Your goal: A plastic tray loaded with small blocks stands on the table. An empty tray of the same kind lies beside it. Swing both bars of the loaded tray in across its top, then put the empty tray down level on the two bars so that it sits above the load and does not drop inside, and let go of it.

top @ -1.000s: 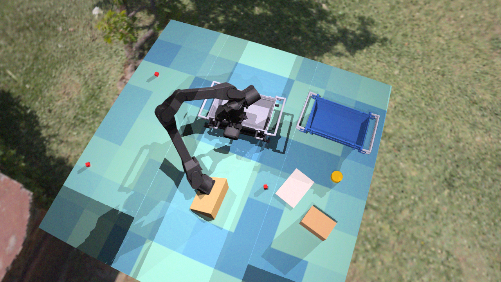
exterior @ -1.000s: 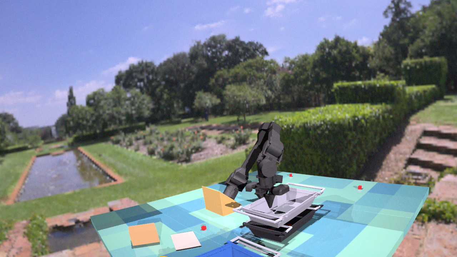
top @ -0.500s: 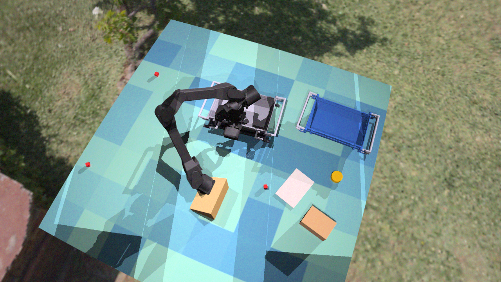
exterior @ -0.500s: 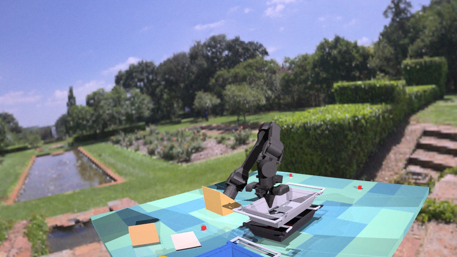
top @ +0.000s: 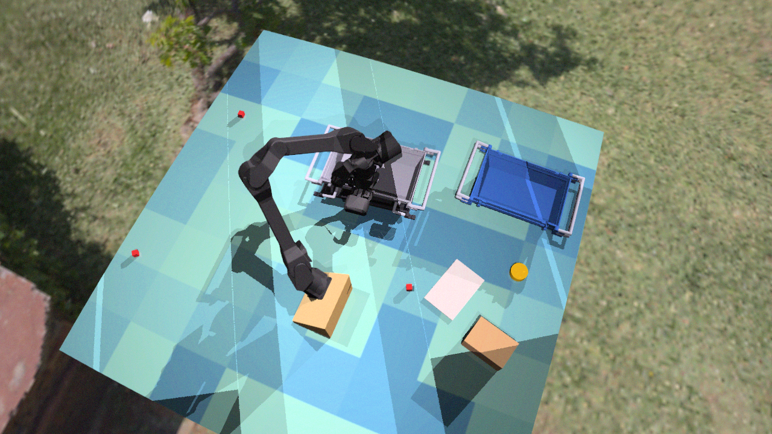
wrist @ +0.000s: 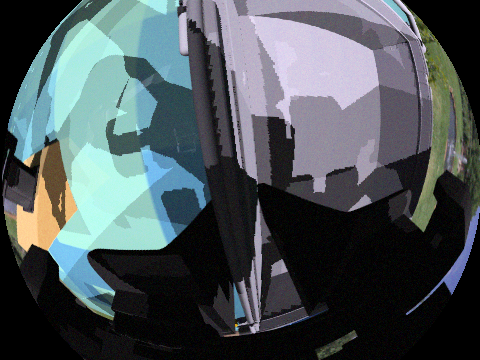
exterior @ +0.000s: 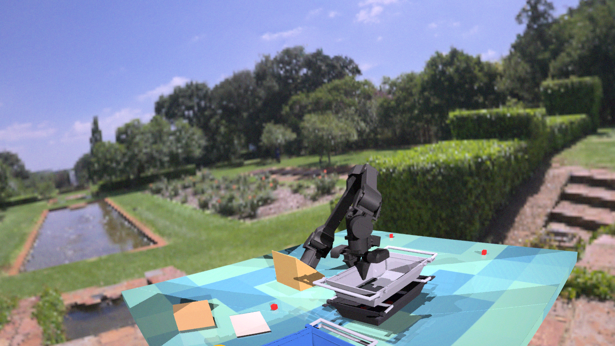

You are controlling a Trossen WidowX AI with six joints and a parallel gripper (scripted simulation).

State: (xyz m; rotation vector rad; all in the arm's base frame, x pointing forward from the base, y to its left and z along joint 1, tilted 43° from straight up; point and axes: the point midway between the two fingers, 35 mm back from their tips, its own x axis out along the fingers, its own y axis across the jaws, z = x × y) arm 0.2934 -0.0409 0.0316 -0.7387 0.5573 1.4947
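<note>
My gripper tip is now 80 mm short of the grey tray, 10 mm to the right of it and 30 mm below it. Round my gripper tip: yellow disc 30 mm behind, 480 mm to the right, 70 mm below; then white flat plate 140 mm behind, 330 mm to the right, 80 mm below; then brown box 260 mm behind, 460 mm to the right, 50 mm below.
</note>
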